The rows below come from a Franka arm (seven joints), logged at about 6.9 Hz.
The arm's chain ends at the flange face. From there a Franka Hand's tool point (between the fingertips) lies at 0.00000 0.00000 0.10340 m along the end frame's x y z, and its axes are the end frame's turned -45 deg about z.
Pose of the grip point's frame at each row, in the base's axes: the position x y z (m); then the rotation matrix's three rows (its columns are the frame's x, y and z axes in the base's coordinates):
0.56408, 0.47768, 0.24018; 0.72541, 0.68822, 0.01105; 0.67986, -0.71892, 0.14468; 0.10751, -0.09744, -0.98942
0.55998, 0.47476, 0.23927; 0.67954, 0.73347, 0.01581; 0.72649, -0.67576, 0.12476; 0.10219, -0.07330, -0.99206
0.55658, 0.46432, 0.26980; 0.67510, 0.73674, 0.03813; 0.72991, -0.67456, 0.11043; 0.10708, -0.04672, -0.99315
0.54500, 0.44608, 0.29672; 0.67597, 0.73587, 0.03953; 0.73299, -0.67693, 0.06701; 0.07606, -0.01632, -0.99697
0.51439, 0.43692, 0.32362; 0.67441, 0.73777, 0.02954; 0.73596, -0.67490, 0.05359; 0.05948, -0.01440, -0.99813
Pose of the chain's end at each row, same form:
0.56294, 0.46272, 0.34249; 0.99959, -0.02630, 0.01105; -0.02762, -0.98909, 0.14468; 0.00712, -0.14492, -0.98942
0.55835, 0.46186, 0.34185; 0.99915, 0.03813, 0.01581; 0.03587, -0.99154, 0.12476; 0.02043, -0.12409, -0.99206
0.55264, 0.45290, 0.37249; 0.99832, 0.04359, 0.03813; 0.03914, -0.99311, 0.11043; 0.04268, -0.10875, -0.99315
0.54091, 0.43915, 0.39981; 0.99832, 0.04236, 0.03953; 0.03964, -0.99696, 0.06701; 0.04224, -0.06532, -0.99697
0.51134, 0.43138, 0.42683; 0.99856, 0.04480, 0.02954; 0.04318, -0.99763, 0.05359; 0.03188, -0.05224, -0.99813

